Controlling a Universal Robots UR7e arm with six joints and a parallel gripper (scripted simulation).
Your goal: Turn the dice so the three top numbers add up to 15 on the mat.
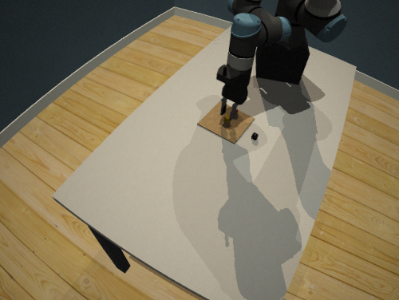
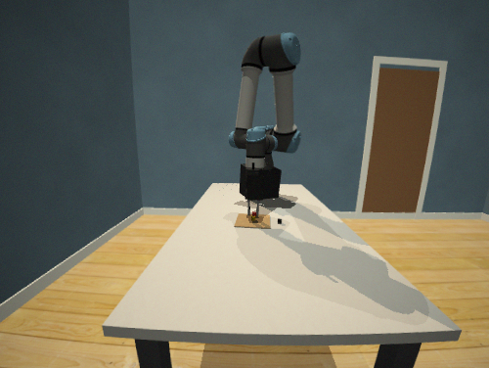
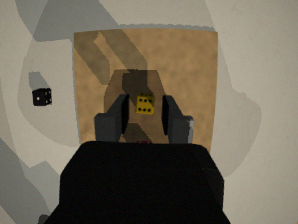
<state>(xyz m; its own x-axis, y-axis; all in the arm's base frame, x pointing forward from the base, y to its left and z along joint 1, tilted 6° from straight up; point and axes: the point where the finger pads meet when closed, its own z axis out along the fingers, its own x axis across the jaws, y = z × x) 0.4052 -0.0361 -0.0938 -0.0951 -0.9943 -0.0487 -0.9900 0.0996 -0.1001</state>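
My gripper is now 30 mm above the yellow die. From my hand the other things lie so: black die 10 mm ahead, 110 mm to the left, 40 mm below; then red die 50 mm behind, 10 mm to the left, 30 mm below; then brown mat 40 mm below.
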